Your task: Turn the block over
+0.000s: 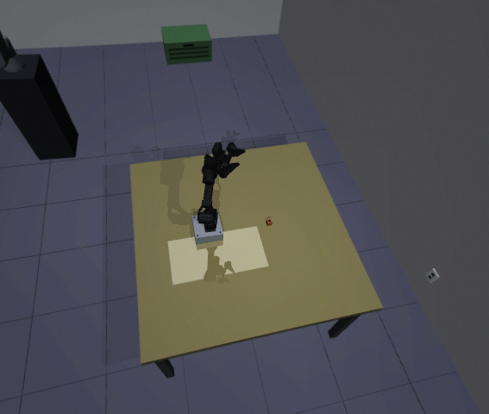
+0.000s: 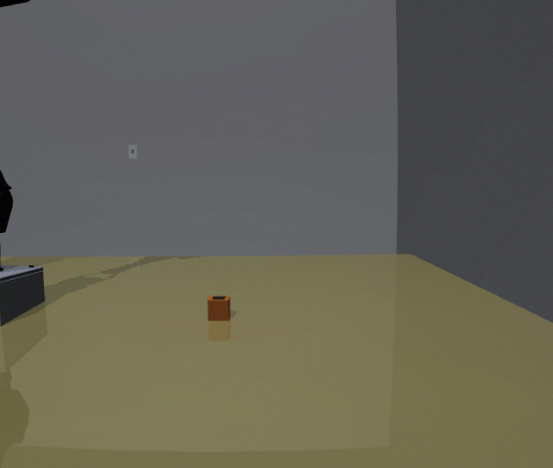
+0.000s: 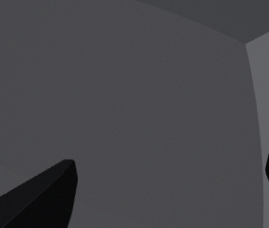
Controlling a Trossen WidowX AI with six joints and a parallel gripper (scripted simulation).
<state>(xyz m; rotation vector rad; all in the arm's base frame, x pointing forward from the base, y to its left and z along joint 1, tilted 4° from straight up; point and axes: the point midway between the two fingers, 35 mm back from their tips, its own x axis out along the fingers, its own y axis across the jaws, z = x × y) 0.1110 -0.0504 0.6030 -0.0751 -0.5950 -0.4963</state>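
My gripper tip is 220 mm short of the block, 40 mm to the right of it and 670 mm above it.
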